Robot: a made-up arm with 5 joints.
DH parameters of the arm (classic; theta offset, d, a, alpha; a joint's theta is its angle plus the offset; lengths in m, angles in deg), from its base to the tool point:
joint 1: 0 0.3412 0 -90
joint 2: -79.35 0 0.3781 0
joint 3: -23.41 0 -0.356 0
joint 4: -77.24 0 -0.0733 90
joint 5: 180 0.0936 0 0
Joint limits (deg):
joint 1: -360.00..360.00
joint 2: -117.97..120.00
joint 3: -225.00..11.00
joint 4: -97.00..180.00
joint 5: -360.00..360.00
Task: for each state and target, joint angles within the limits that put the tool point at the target. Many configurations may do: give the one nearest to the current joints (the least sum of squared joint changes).
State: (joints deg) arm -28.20 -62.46 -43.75 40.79 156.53
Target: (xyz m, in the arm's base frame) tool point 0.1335 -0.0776 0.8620
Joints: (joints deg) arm -30.17 -52.73 -57.76 36.32 156.53
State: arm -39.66 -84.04 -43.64 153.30 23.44
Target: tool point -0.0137 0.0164 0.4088
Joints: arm -50.13 -78.23 -5.38 134.13 23.44
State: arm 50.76 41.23 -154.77 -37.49 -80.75
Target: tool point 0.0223 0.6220 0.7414
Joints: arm 87.95 59.17 -163.43 -62.35 -80.75
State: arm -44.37 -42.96 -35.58 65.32 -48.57
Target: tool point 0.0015 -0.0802 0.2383
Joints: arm -88.93 7.28 2.95 53.69 -48.57
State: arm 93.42 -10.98 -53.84 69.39 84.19
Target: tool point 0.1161 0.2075 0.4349
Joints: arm 60.77 -25.47 -26.19 83.26 84.19
